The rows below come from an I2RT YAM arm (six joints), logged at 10 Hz.
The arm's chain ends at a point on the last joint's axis. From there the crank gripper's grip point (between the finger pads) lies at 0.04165 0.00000 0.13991 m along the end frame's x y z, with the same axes.
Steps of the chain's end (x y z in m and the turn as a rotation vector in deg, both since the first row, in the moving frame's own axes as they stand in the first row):
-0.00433, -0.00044, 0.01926, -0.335, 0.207, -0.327
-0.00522, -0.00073, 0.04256, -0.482, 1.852, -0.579
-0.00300, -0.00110, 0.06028, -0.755, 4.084, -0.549
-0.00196, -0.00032, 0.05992, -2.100, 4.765, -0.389
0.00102, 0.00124, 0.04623, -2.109, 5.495, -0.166
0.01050, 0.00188, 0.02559, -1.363, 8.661, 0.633
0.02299, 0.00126, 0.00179, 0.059, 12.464, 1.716
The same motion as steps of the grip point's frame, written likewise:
-0.00382, 0.00014, 0.01911, -0.335, 0.207, -0.327
-0.00072, 0.00000, 0.04114, -0.482, 1.852, -0.579
0.00686, 0.00028, 0.05695, -0.755, 4.084, -0.549
0.00953, 0.00442, 0.05589, -2.100, 4.765, -0.389
0.01423, 0.00617, 0.04151, -2.109, 5.495, -0.166
0.03107, 0.00570, 0.01768, -1.363, 8.661, 0.633
0.05218, 0.00281, -0.01049, 0.059, 12.464, 1.716

